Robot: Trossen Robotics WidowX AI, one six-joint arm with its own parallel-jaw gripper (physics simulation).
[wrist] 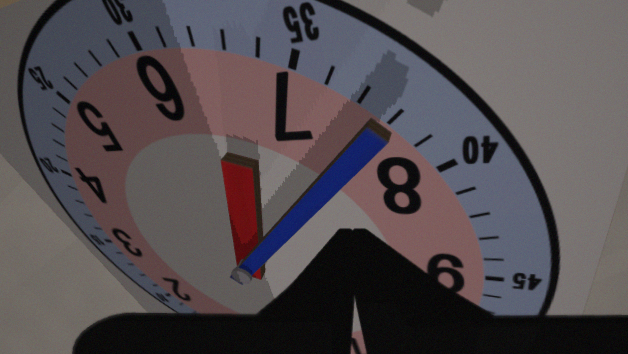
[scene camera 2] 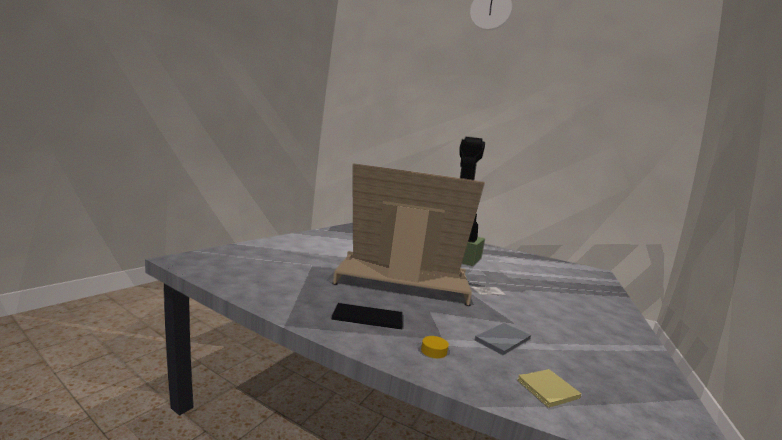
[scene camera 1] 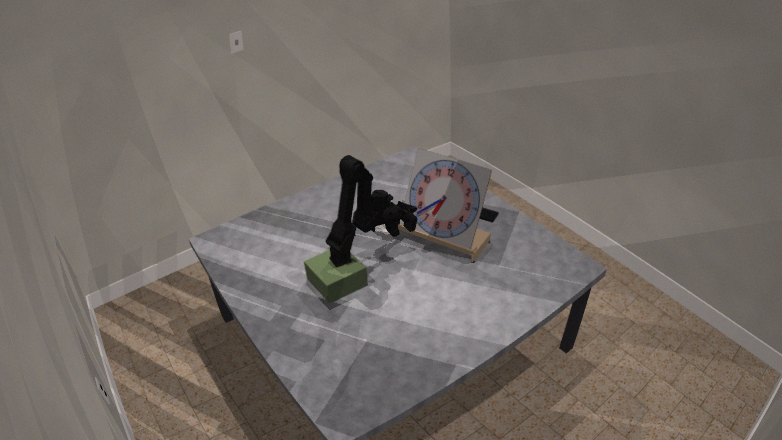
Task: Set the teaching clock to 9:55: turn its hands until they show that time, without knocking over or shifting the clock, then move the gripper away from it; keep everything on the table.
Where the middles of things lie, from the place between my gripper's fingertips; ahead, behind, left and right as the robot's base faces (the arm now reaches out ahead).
I see my gripper 50 mm short of the blue minute hand (wrist: 372, 137), 20 mm to the left of it and 10 mm below it. The rest, counted from my hand: black flat slab (scene camera 2: 343, 312) (330 mm ahead, 140 mm below, 10 mm to the left); teaching clock (scene camera 2: 460, 198) (100 mm ahead, 40 mm to the right, 30 mm above); red hour hand (wrist: 241, 176) (80 mm ahead, 40 mm to the right, 10 mm above).
